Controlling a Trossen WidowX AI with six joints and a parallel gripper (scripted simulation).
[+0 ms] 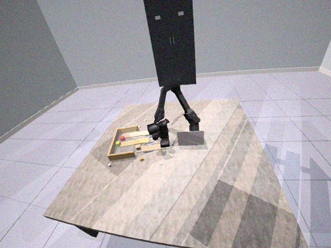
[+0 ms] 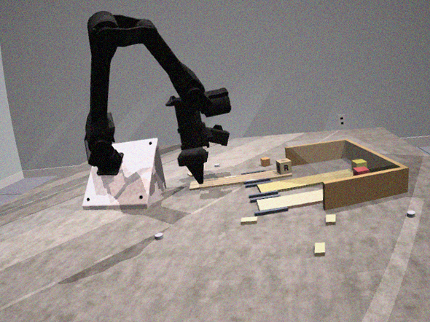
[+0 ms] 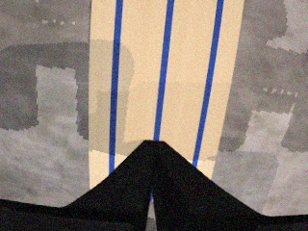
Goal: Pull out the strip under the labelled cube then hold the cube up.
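Right now the labelled cube is 20 cm ahead of my gripper tip, 4 cm to the left of it and 2 cm above it. Round my gripper tip: small orange cube 15 cm ahead, 14 cm to the left.
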